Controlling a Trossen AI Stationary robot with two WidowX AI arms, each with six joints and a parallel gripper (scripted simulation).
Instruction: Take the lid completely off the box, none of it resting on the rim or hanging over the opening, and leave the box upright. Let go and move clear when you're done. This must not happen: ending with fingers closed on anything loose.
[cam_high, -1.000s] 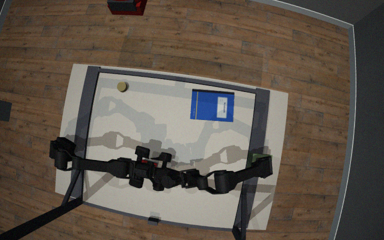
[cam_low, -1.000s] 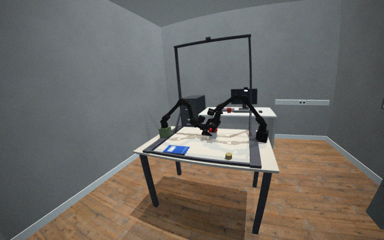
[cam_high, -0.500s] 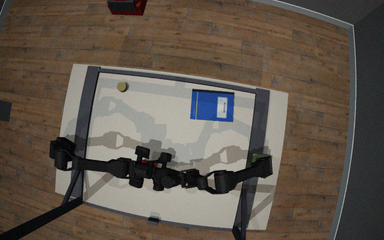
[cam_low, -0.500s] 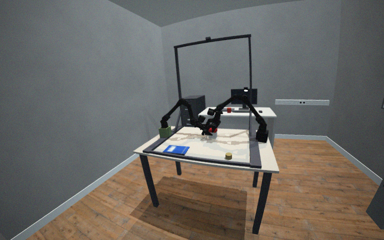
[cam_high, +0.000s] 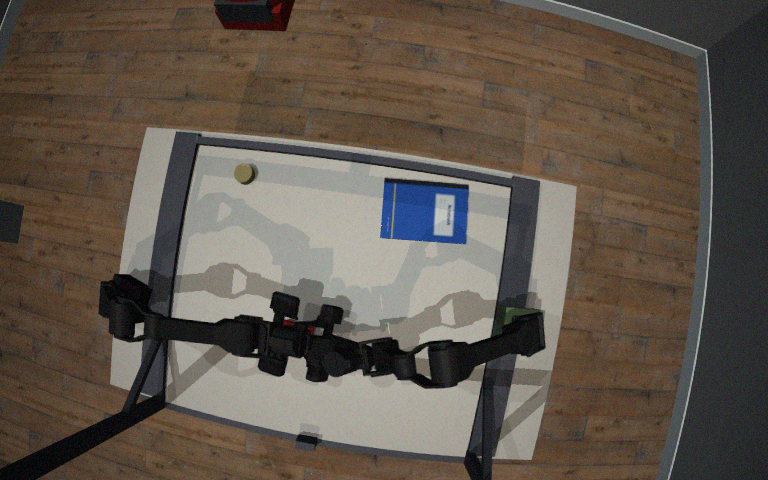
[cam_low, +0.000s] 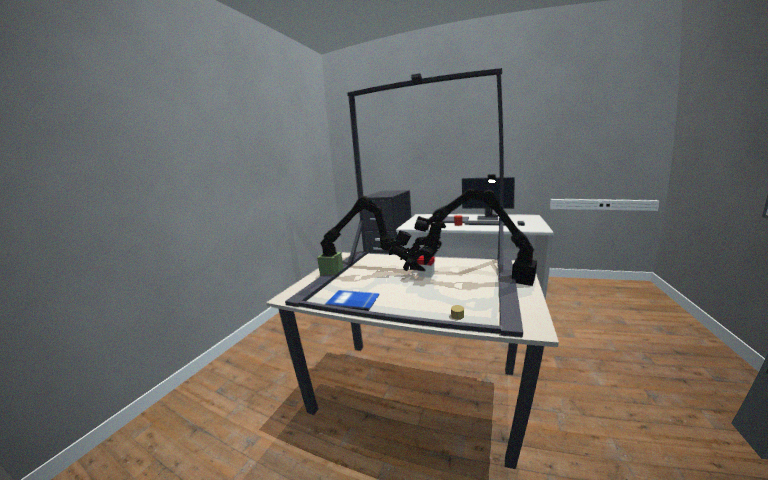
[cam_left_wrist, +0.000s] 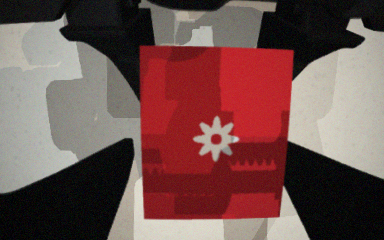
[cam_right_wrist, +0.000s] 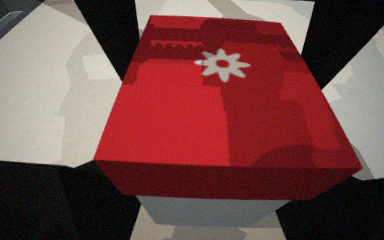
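Right now my left hand is 60 mm above the grey box, 20 mm to the left of it and 10 mm past it. The rest, counted from my left hand: red lid (30 mm below, 20 mm to the right, 10 mm behind).
My right hand is 30 mm to the right of the grey box and 10 mm above it. Round my right hand: red lid (30 mm to the left, 30 mm above).
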